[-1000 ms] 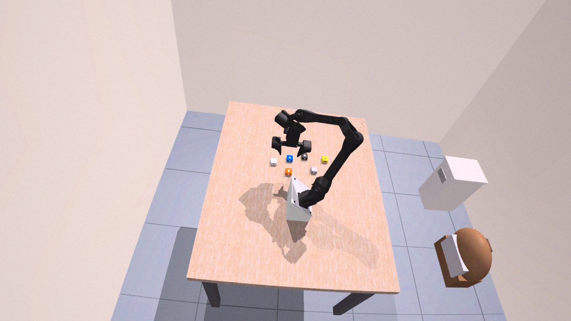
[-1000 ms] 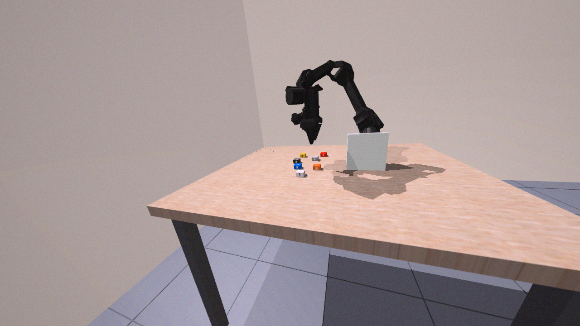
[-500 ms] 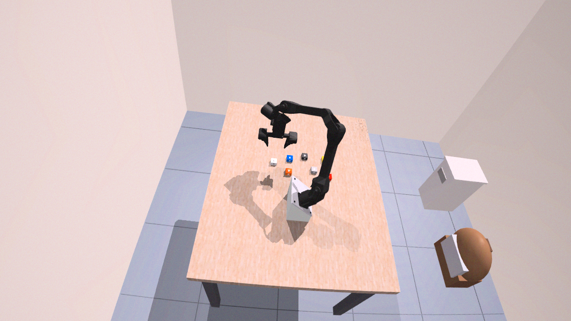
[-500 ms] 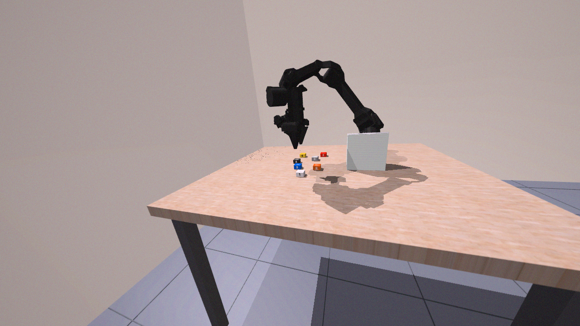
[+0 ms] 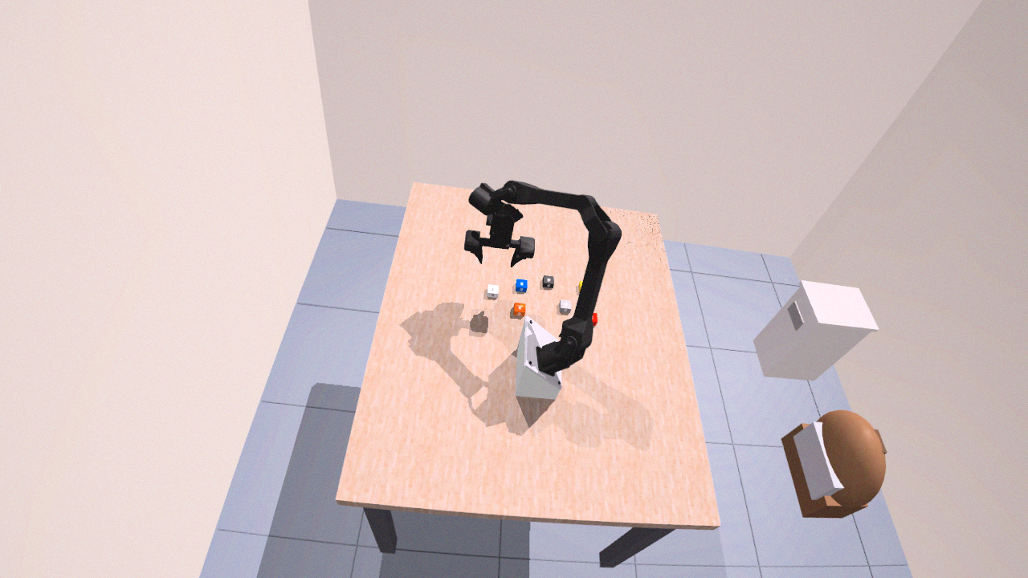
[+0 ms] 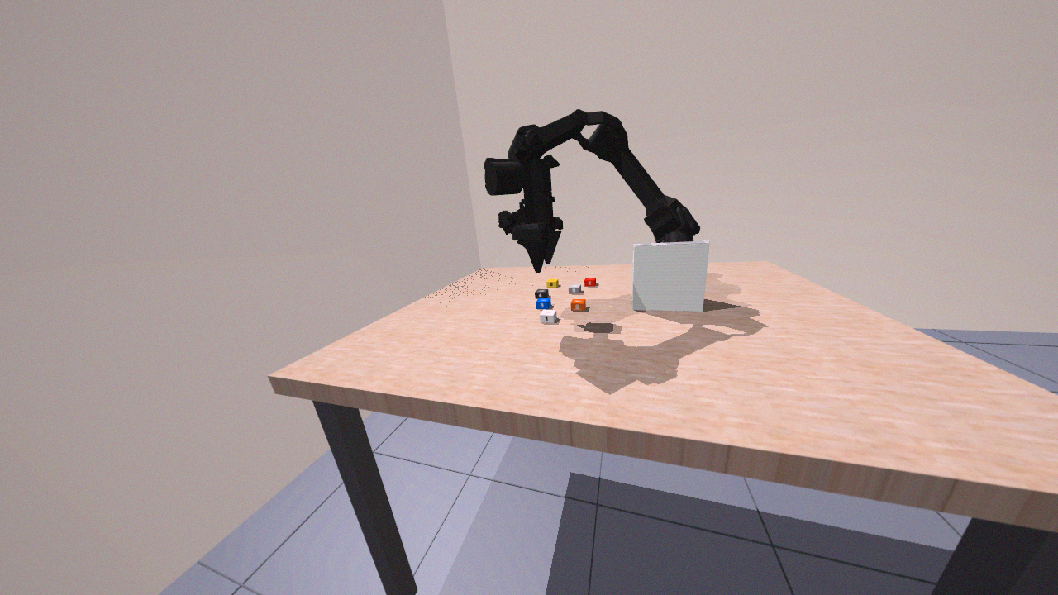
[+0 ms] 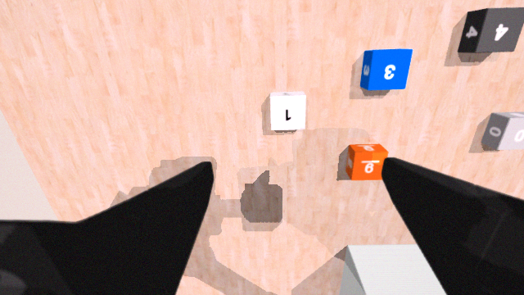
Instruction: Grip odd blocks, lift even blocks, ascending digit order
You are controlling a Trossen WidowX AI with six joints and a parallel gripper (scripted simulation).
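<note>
Now: gripper tip 60 mm past the grey block 0, 220 mm to the left of it and 110 mm above it. The rest, counted from my gripper tip: blue block 3: 20 mm ahead, 90 mm to the right, 110 mm below; then orange block: 70 mm behind, 80 mm to the right, 110 mm below; then white block 1: 110 mm below.
</note>
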